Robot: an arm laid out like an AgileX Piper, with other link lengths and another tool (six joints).
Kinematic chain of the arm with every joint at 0, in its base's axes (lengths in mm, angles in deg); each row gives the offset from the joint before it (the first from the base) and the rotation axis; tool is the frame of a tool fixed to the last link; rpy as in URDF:
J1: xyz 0 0 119.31 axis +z
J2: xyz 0 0 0 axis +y
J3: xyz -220.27 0 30.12 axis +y
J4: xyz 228.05 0 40.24 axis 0.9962 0 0.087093
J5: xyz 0 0 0 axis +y
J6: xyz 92.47 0 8.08 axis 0.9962 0 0.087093
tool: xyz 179.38 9 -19.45 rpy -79.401 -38.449 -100.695
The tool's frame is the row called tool.
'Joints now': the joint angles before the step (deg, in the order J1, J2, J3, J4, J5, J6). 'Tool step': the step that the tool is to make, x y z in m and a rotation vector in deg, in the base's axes. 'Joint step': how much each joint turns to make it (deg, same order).
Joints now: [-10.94 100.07 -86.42 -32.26 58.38 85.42]
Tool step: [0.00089 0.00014 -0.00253 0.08 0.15 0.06]
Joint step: [0.00 0.41 -0.01 0.00 -0.24 0.08]
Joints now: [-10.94 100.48 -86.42 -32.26 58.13 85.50]
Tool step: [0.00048 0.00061 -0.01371 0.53 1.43 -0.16]
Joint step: [0.00 2.02 -0.07 0.06 -0.32 0.39]
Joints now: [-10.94 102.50 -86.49 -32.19 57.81 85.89]
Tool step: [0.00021 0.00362 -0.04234 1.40 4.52 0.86]
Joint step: [0.00 6.07 0.00 0.35 -1.67 -0.11]
